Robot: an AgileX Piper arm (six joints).
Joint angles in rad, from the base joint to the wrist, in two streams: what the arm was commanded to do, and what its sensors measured. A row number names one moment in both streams.
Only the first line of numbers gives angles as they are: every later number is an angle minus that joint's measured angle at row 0.
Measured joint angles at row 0: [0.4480 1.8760 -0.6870 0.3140 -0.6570 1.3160]
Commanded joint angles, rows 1 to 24: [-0.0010 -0.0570 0.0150 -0.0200 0.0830 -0.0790]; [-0.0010 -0.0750 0.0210 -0.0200 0.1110 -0.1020]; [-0.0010 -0.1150 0.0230 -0.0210 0.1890 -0.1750]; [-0.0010 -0.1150 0.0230 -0.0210 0.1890 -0.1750]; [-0.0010 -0.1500 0.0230 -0.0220 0.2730 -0.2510]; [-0.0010 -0.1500 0.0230 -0.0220 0.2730 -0.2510]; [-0.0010 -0.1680 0.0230 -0.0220 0.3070 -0.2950]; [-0.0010 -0.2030 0.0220 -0.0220 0.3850 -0.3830]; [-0.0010 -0.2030 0.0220 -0.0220 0.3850 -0.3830]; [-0.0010 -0.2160 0.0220 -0.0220 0.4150 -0.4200]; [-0.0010 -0.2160 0.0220 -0.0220 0.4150 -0.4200]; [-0.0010 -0.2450 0.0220 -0.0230 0.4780 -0.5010]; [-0.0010 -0.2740 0.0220 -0.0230 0.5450 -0.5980]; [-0.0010 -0.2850 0.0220 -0.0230 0.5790 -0.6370]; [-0.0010 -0.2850 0.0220 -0.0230 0.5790 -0.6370]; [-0.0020 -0.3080 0.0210 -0.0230 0.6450 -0.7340]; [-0.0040 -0.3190 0.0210 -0.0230 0.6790 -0.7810]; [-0.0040 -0.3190 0.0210 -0.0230 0.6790 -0.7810]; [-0.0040 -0.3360 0.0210 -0.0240 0.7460 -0.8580]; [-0.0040 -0.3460 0.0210 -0.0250 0.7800 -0.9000]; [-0.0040 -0.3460 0.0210 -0.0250 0.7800 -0.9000]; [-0.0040 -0.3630 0.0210 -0.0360 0.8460 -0.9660]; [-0.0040 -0.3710 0.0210 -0.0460 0.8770 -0.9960]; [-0.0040 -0.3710 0.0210 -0.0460 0.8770 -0.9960]
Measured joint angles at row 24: [-0.0010 -0.3430 0.0200 -0.0220 0.7790 -0.8860]
